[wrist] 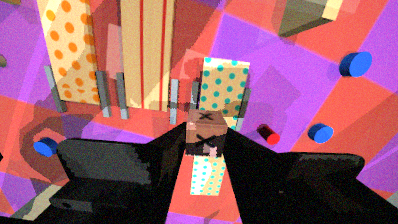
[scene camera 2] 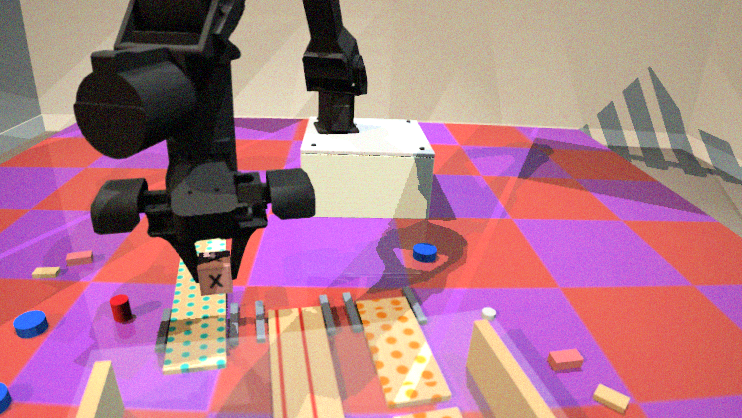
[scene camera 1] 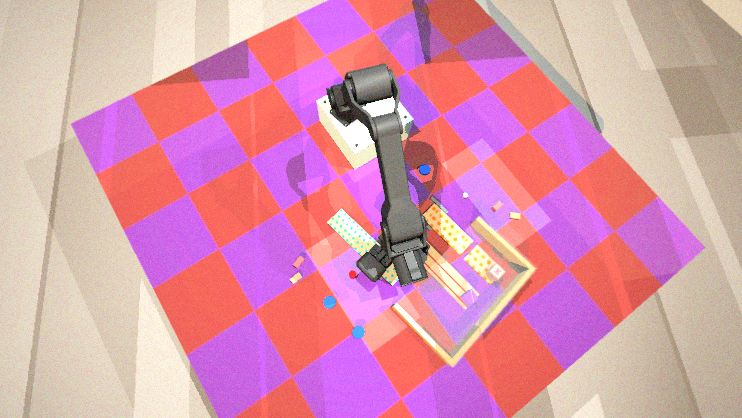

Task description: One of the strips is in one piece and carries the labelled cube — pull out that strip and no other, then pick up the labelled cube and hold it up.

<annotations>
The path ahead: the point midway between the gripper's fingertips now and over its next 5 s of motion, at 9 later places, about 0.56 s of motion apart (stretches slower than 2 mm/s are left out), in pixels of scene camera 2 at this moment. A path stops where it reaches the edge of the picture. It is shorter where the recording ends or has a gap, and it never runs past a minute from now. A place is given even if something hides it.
My gripper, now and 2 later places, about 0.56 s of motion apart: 216, 279; 242, 251; 251, 217
</annotations>
